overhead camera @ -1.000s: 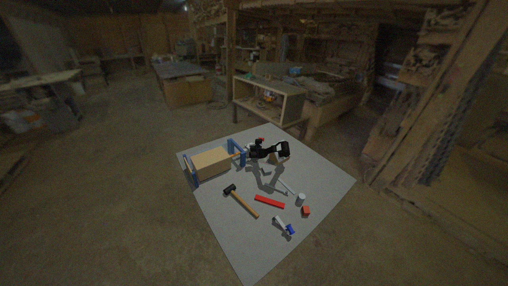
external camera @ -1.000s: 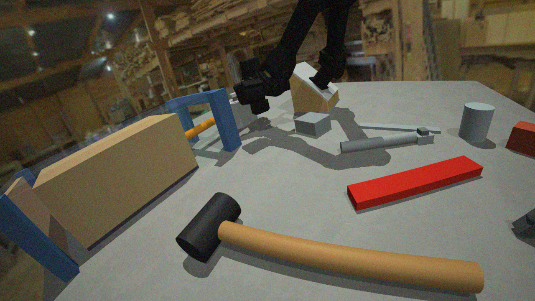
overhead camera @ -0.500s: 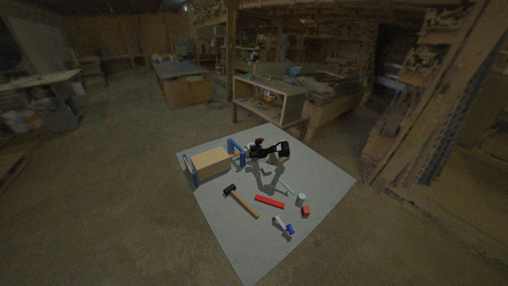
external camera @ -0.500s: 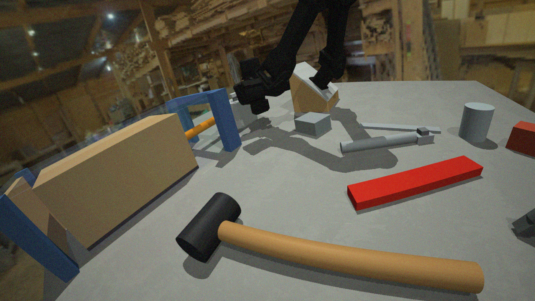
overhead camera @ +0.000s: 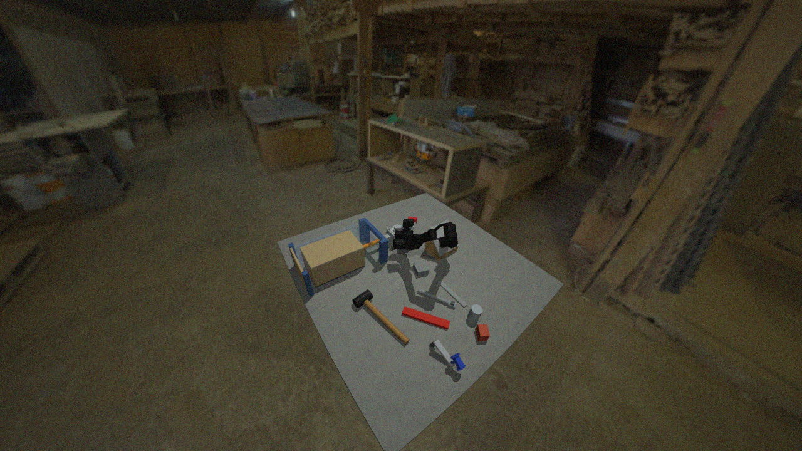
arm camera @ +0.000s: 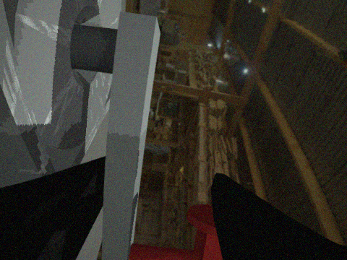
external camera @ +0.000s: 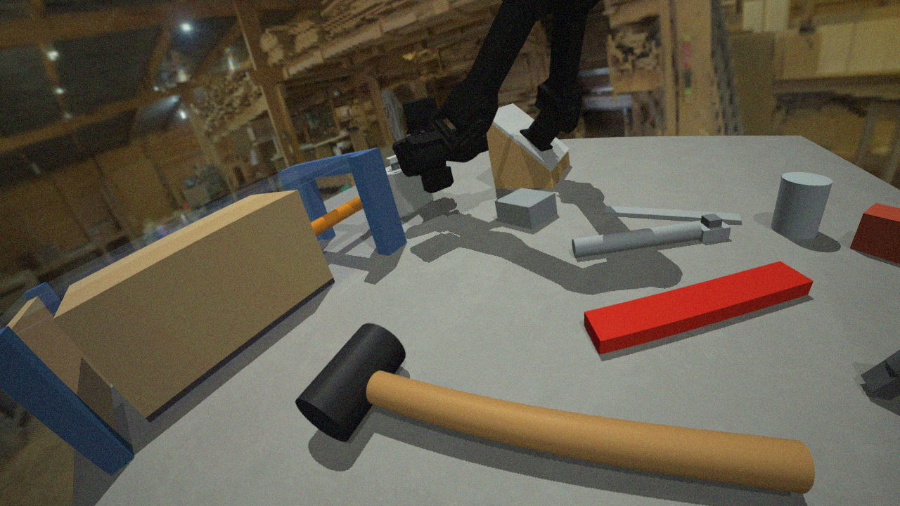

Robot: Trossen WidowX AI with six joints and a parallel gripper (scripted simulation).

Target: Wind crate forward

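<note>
Now: gripper tip 1 cm past the winch handle with red knob, 1 cm to the right of it and 1 cm above it. From my gripper tip the other things lie so: grey block 6 cm ahead, 29 cm to the left, 11 cm below; then winch 4 cm ahead, 2 cm to the right, 10 cm below; then flat grey strip 1 cm ahead, 50 cm to the left, 13 cm below.
</note>
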